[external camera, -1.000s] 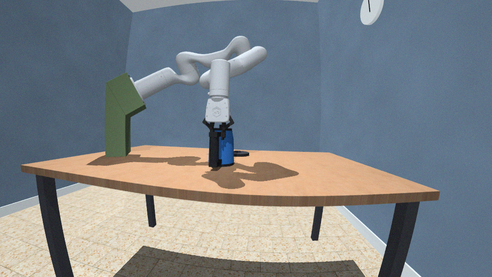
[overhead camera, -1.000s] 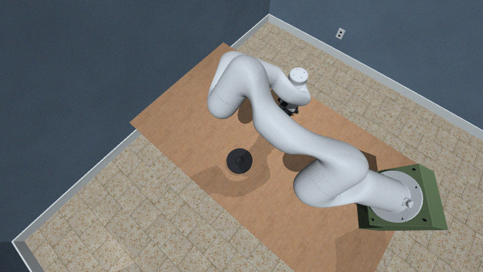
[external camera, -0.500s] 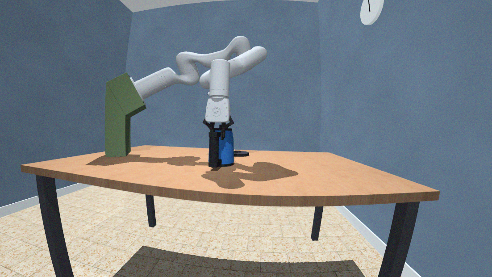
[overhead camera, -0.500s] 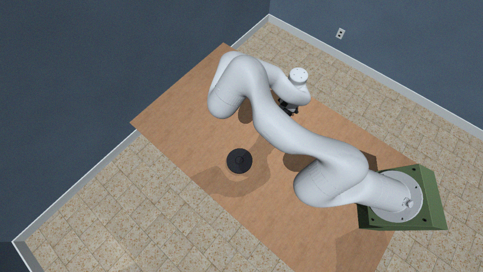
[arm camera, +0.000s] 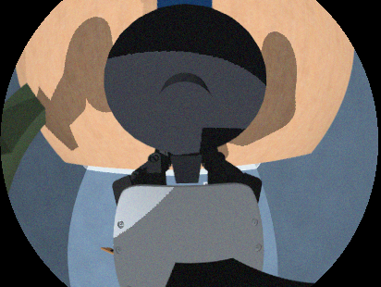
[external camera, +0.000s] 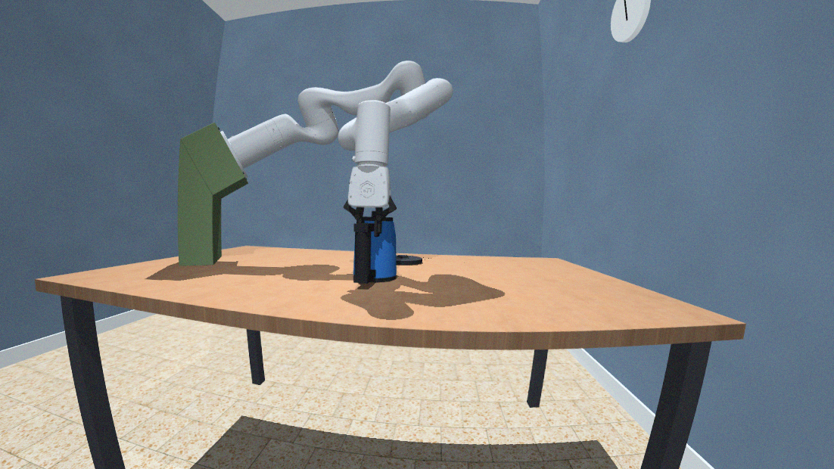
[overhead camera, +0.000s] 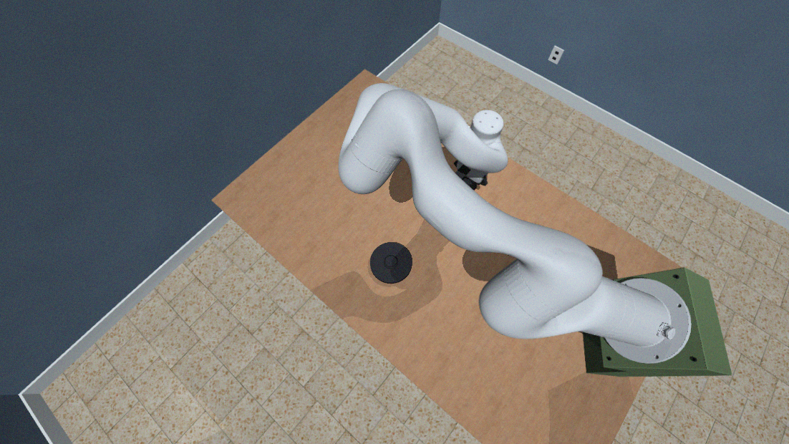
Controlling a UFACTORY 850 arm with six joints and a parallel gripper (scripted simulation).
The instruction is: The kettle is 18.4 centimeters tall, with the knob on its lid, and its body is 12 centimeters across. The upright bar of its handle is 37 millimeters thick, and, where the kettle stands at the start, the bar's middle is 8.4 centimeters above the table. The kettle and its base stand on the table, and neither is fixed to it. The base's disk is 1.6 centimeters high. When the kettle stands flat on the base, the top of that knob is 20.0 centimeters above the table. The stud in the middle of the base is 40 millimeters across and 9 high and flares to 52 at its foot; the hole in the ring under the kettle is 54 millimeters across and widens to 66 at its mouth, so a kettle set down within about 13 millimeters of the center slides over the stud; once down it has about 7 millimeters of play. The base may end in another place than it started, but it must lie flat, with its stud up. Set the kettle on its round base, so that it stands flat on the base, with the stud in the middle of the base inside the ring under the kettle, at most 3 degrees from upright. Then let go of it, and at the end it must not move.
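My gripper is now 5 cm above the blue kettle, 3 cm to the right of it and 1 cm past it. The rest, counted from my hand: black round base 37 cm to the left, 13 cm below, 5 cm behind.
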